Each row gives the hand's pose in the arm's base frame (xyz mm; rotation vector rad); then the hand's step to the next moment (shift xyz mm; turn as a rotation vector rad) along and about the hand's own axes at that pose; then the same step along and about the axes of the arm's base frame.
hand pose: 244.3 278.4 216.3 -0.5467 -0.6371 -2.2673
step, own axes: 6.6 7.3 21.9 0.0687 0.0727 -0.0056
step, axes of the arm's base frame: 5.2 4.8 22.9 0.0063 -0.0844 0.0536
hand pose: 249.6 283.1 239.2 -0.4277 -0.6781 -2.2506
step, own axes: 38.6 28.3 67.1 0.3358 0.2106 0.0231
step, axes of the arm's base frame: 1.2 1.1 82.4 -0.0702 -0.2976 0.2534
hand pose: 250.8 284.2 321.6 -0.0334 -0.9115 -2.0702
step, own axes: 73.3 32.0 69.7 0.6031 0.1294 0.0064
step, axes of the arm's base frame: -43.9 -20.0 94.5 -0.2937 -0.4634 0.2819
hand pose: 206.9 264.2 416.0 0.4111 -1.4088 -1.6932
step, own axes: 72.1 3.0 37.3 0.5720 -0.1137 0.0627
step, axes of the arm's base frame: -66.4 -32.8 33.4 -0.4150 -0.4088 0.0686
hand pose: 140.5 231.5 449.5 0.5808 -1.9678 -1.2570
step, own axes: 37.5 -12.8 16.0 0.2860 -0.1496 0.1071
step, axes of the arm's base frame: -36.4 -22.1 -3.5 -0.2663 -0.1995 -0.0699
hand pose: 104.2 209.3 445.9 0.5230 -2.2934 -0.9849
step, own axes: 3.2 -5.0 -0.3 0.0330 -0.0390 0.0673
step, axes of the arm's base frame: -1.6 -5.2 -2.4 -0.0636 -0.0085 -0.0550
